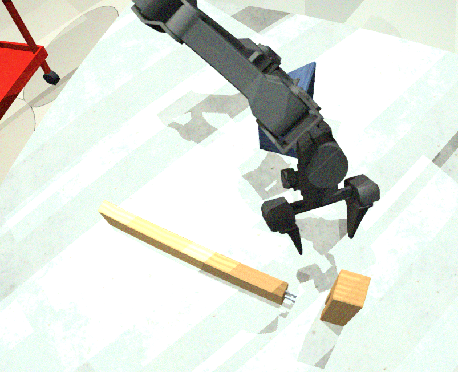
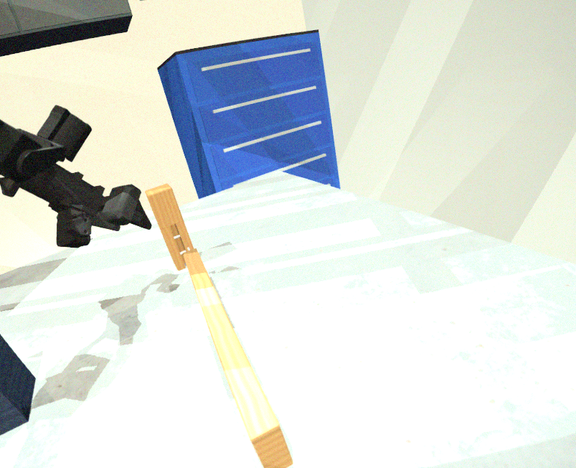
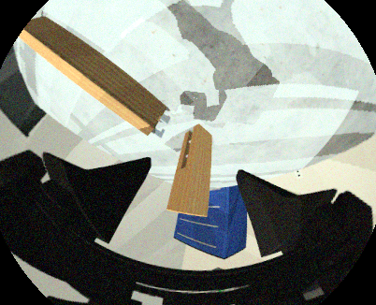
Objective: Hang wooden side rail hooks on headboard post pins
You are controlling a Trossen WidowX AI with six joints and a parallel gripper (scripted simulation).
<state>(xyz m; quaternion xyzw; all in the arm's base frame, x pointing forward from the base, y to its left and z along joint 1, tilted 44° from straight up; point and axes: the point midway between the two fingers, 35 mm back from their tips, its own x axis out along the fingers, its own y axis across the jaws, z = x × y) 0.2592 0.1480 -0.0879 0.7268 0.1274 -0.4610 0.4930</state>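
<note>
Now: gripper tip 70 mm short of the wooden headboard post, 60 mm to the right of it and 50 mm above it.
</note>
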